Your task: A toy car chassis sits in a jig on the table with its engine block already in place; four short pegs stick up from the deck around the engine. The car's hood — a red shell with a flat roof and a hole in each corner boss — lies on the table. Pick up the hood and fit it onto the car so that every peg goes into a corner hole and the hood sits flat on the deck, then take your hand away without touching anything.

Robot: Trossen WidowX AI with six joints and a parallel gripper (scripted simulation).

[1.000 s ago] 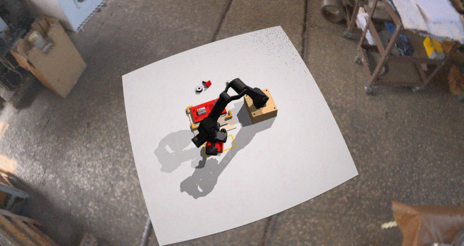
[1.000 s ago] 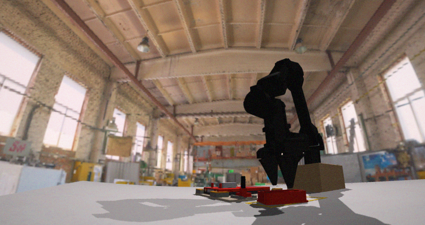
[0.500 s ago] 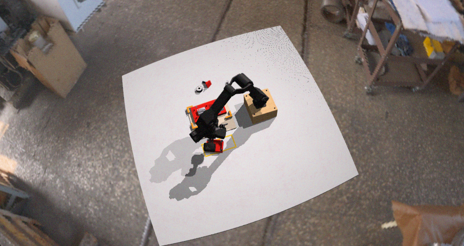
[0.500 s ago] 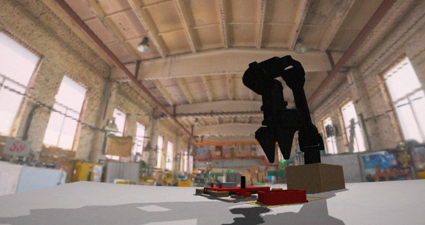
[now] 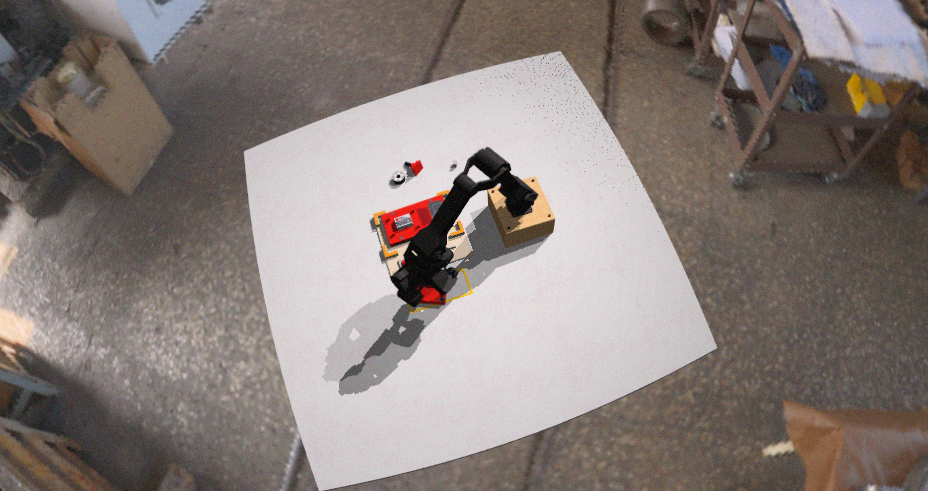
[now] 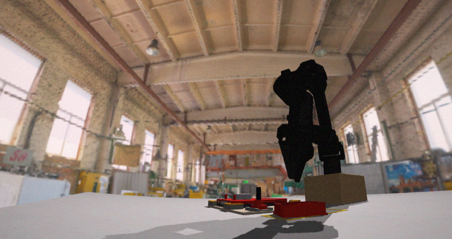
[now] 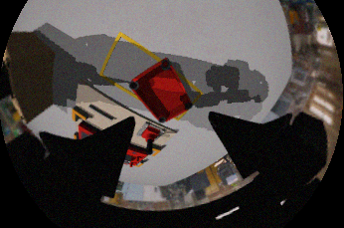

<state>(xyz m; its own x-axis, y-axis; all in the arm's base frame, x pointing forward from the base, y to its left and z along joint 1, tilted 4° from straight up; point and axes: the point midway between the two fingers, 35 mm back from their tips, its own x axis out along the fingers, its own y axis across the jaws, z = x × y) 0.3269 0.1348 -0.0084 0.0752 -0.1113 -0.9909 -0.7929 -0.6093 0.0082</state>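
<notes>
The red hood lies 1 cm behind my gripper tip and 6 cm below it. Also, from my gripper tip: wheel: 3 cm behind, 41 cm to the right, 6 cm below; then grey engine block: 23 cm to the right, 5 cm below.
</notes>
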